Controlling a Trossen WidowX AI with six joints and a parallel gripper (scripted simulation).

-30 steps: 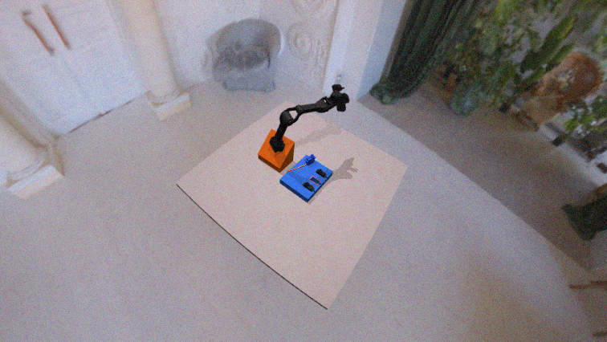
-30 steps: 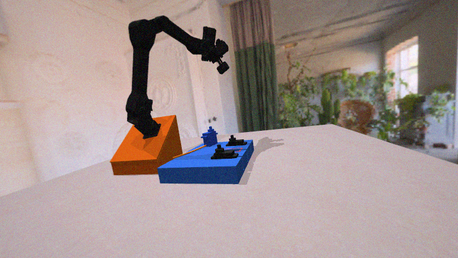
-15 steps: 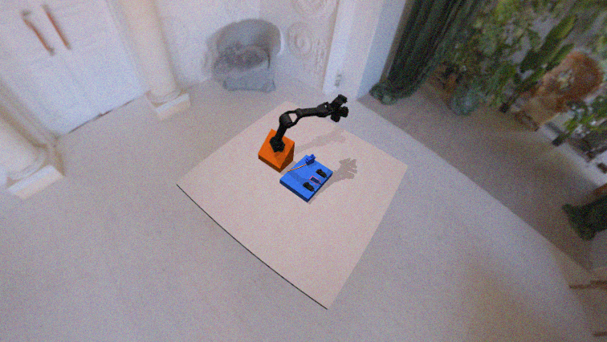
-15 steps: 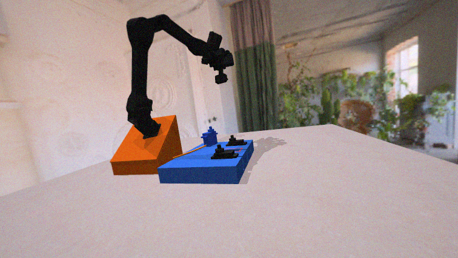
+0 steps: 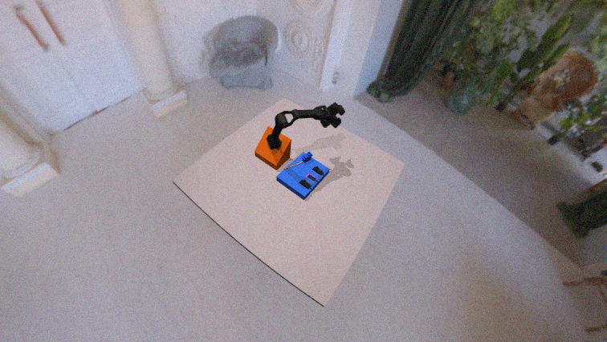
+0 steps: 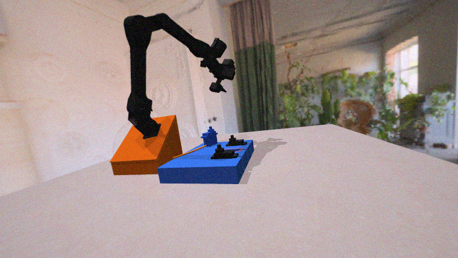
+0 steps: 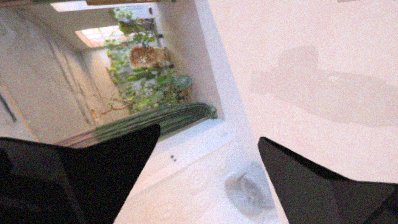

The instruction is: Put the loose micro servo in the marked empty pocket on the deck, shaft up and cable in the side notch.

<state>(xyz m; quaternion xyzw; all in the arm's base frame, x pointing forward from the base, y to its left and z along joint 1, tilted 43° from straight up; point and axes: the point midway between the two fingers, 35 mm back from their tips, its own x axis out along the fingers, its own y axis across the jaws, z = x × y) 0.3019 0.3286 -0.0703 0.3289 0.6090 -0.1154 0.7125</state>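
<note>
My gripper tip is now 80 mm past the blue deck, 350 mm to the left of it and 300 mm above it.
</note>
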